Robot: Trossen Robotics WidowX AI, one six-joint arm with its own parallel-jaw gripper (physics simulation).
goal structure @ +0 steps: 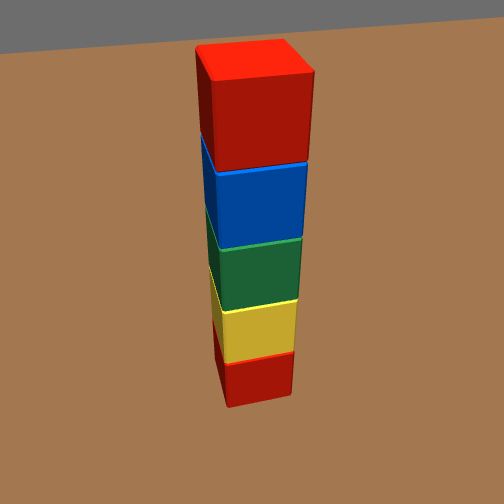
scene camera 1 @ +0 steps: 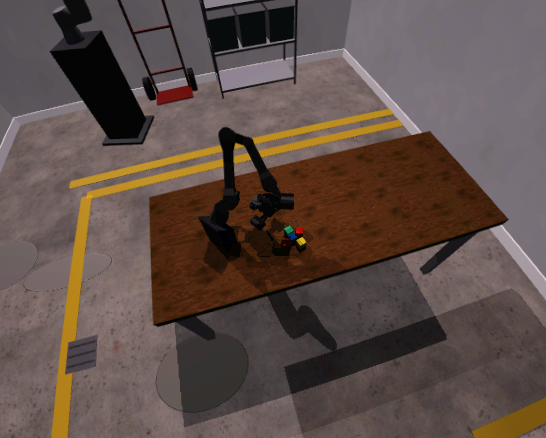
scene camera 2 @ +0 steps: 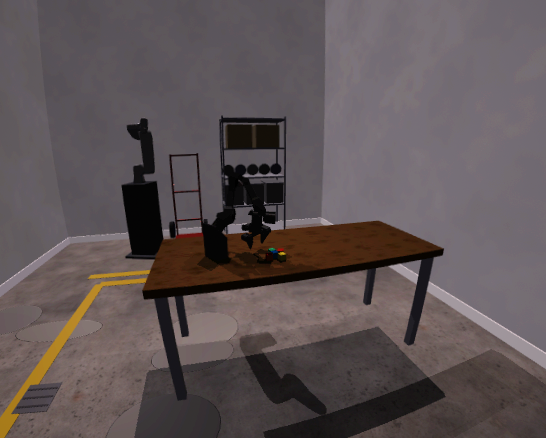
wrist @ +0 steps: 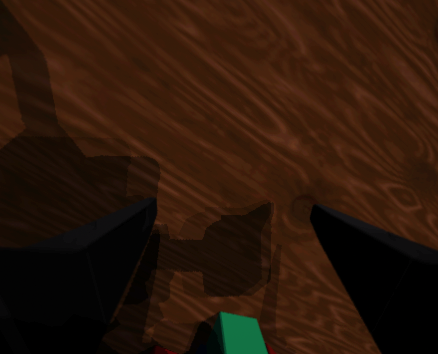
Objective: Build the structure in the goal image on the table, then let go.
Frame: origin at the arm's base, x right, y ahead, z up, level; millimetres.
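Seen in the pictures: gripper, fingertip midpoint: (scene camera 1: 268, 218) (scene camera 2: 256, 246) (wrist: 234, 208); arm's base at its link origin: (scene camera 1: 216, 222) (scene camera 2: 214, 230).
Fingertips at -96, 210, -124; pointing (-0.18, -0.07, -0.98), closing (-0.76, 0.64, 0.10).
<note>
Offsets run from my fingertips to a thing's top centre, as dx, dy, dz. Level surfaces: height alone.
A green block @[+68, +94, +9] (scene camera 1: 288, 230) (scene camera 2: 272, 250) (wrist: 242, 334), a blue block @[+101, +108, +9] (scene camera 1: 292, 237), a red block @[+70, +141, +9] (scene camera 1: 299, 230) (scene camera 2: 280, 250) and a yellow block @[+127, +148, +9] (scene camera 1: 301, 242) (scene camera 2: 282, 256) sit in a tight cluster on the table. A second red block @[+129, +82, +9] (scene camera 1: 285, 244) (scene camera 2: 269, 256) is in shadow at the cluster's near left. Blue lies in the middle, with the others around it; whether any touch or are stacked is too small to tell. My gripper (scene camera 1: 265, 223) (scene camera 2: 257, 243) (wrist: 234, 208) is open and empty, above the table and left of the cluster. In the wrist view, green shows at the bottom edge.
The brown wooden table @[dz -24] (scene camera 1: 380, 185) (scene camera 2: 350, 245) carries the arm's base (scene camera 1: 220, 237) (scene camera 2: 215, 244) left of the blocks. The arm's shadow falls across the blocks' left side. A black pedestal (scene camera 1: 100, 85), a red hand truck (scene camera 1: 174, 95) and a shelf rack (scene camera 2: 285, 165) stand behind the table.
</note>
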